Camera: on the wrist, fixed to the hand. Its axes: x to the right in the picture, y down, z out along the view.
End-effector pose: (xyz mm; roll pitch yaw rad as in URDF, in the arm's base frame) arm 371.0 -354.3 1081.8 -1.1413 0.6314 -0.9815
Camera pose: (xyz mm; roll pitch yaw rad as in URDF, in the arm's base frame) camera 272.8 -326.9 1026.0 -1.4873 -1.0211 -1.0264
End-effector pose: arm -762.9 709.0 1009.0 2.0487 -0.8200 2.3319
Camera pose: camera -746.6 602.0 1051.4 1.6907 0.8304 2.4383
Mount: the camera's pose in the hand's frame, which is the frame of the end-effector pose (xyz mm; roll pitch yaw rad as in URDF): -29.5 54.8 -98.2 0.0824 -0.4045 -1.6602
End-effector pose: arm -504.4 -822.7 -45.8 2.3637 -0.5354 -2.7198
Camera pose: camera -418.6 -816.9 32.4 2.2501 0.9893 -1.9655
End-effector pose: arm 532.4 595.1 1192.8 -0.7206 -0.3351 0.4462
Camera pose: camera 550.1 577.4 1079.3 0.8224 -0.9664 -1.8417
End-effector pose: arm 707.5 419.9 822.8 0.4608 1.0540 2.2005
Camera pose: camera 673.7 308.8 817.0 -1.0072 -0.0444 0.5414
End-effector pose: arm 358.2 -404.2 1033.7 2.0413 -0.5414 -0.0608
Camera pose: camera 288.8 -337.2 1098.5 1.7420 1.1076 0.0836
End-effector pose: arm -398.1 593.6 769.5 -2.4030 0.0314 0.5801
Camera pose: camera -363.4 488.9 806.1 -3.0897 -0.3340 2.2270
